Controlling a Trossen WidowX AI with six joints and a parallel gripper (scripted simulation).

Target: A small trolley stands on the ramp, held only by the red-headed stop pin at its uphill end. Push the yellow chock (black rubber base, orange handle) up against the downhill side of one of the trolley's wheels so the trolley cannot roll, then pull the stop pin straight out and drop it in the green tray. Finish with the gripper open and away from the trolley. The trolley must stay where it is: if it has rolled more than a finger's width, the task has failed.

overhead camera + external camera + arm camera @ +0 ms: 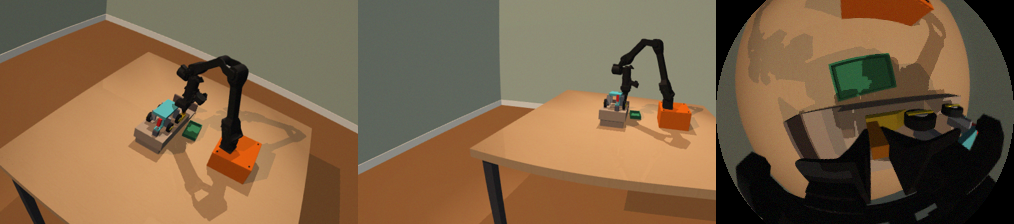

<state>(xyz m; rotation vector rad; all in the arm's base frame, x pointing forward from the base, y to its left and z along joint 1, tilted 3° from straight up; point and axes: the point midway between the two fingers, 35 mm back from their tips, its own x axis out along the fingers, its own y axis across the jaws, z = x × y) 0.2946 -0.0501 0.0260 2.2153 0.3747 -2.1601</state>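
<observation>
Right now my gripper tip is 20 mm to the right of the yellow chock and 10 mm above it. Also, from my gripper tip: teal-topped trolley (30 mm ahead, 120 mm to the left, 20 mm above); green tray (80 mm behind, 100 mm below); ramp block (30 mm ahead, 120 mm to the left, 40 mm below).
</observation>
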